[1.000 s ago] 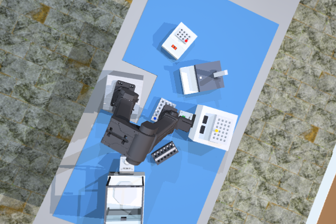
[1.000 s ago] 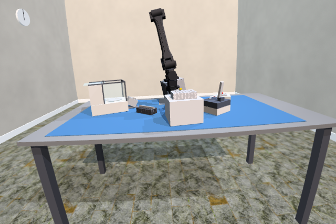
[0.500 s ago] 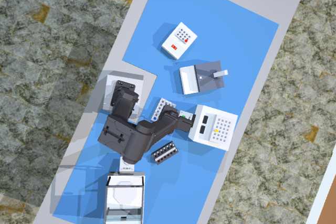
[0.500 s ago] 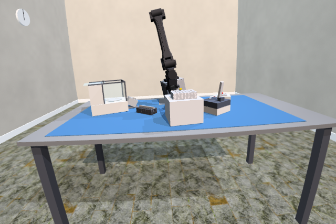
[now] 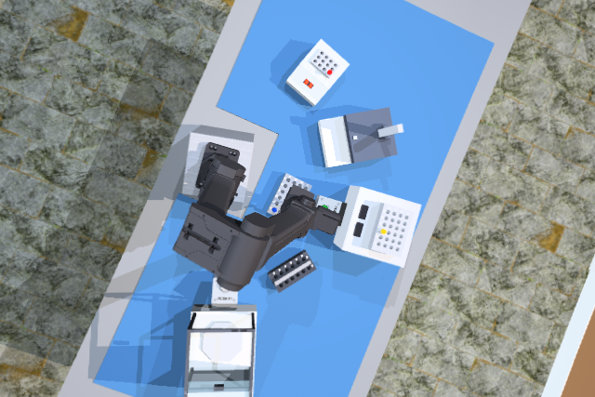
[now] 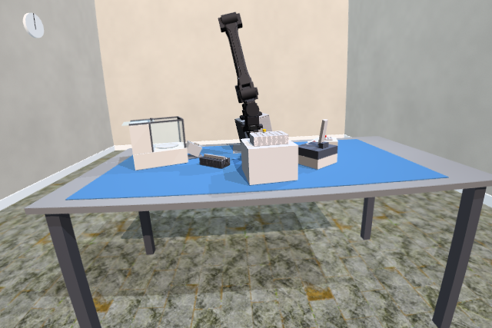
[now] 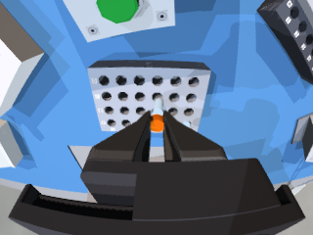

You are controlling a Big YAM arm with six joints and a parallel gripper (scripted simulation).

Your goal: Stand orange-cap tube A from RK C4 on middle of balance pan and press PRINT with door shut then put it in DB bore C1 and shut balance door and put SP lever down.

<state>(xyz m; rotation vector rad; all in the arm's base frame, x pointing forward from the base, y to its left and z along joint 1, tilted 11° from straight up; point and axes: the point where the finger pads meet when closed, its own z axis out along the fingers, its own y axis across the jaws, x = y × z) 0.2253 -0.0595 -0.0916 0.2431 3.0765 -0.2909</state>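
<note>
Right now the tube rack RK is 60 mm below my hand, 10 mm to the left of it and 10 mm behind it. Also, from my hand: white key (270 mm to the right, 120 mm behind); black magnet block (190 mm to the right, 60 mm ahead, 50 mm below); SP lever (270 mm to the left, 190 mm ahead, 70 mm above).
</note>
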